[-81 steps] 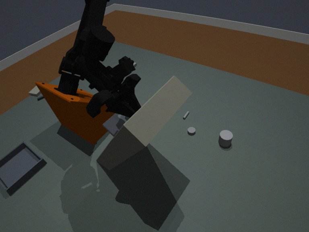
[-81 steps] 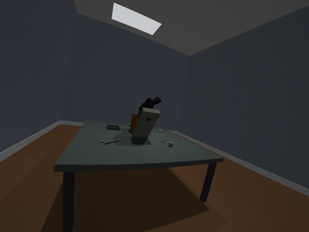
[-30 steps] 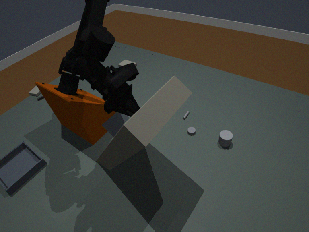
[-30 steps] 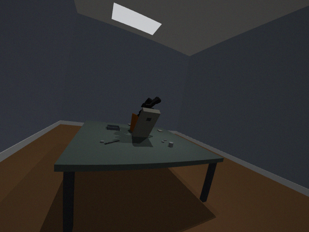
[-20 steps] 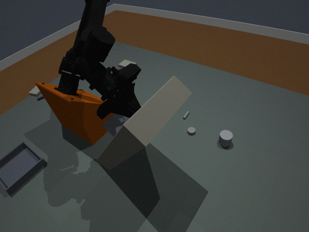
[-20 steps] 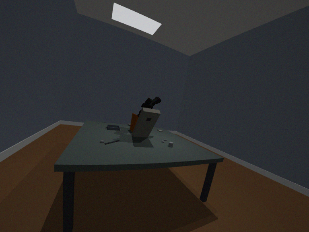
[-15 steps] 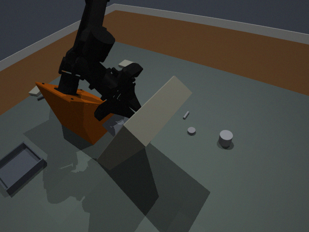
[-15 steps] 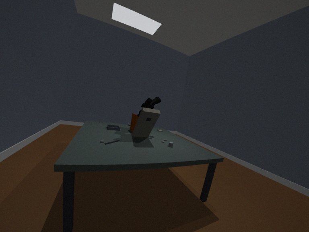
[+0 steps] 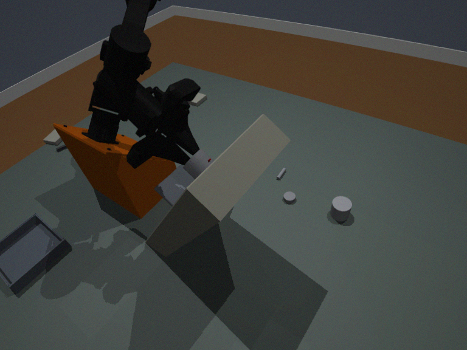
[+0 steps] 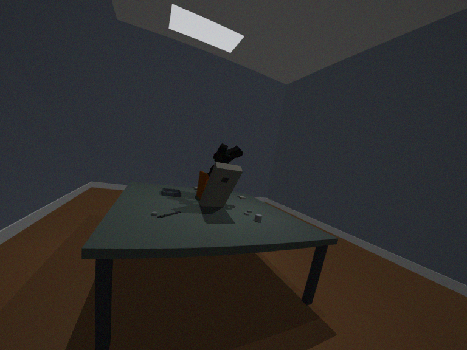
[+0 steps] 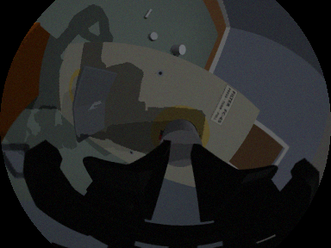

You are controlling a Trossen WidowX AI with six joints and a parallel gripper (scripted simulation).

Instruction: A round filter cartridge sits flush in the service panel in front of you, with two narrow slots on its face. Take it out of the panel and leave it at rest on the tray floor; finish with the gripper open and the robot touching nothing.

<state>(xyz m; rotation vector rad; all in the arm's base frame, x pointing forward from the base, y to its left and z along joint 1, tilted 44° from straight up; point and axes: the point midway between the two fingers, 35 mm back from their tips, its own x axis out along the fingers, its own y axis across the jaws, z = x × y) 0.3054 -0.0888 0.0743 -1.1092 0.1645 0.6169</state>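
Right now the beige service panel is 100 mm below my gripper tip and 10 mm behind it. Round my gripper tip: pin (270 mm to the left, 270 mm below, 20 mm ahead); dark tray (400 mm behind, 270 mm to the right, 270 mm below); round filter cartridge (10 mm below, 10 mm ahead).
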